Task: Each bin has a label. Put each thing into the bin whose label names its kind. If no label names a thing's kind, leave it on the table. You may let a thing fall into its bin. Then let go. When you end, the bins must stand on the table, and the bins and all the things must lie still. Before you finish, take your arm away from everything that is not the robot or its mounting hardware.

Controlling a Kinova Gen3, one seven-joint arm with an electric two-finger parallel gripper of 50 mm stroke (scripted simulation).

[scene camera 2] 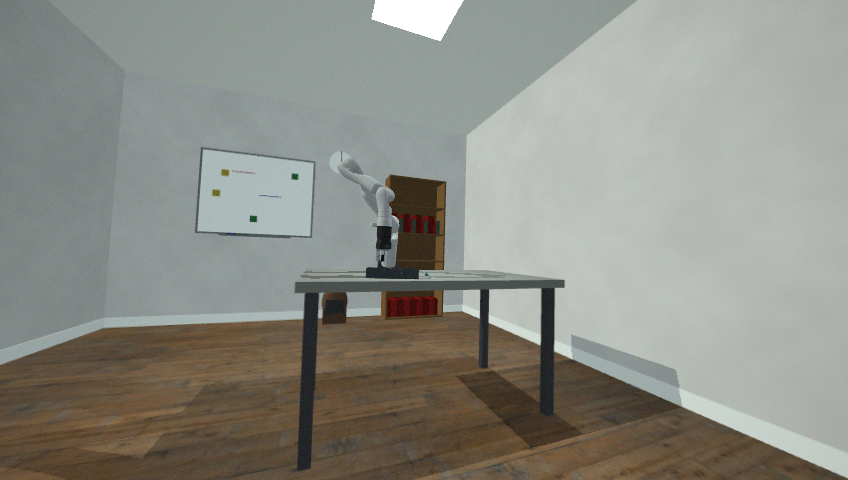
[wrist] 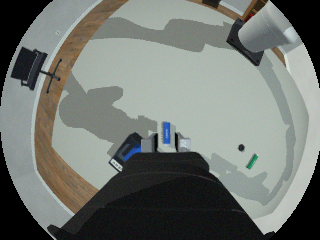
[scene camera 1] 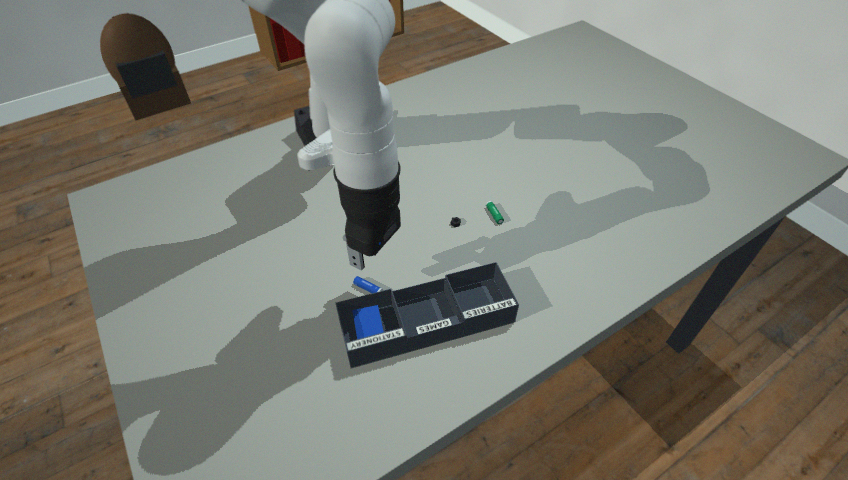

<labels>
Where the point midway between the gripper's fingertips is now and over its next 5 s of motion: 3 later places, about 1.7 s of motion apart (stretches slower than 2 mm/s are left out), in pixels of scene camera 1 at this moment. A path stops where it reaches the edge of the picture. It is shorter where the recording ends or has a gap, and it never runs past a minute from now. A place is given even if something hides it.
The gripper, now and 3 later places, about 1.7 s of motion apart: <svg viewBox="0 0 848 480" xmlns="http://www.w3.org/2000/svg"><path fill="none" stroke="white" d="M364 258L370 288L366 263L478 277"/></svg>
</labels>
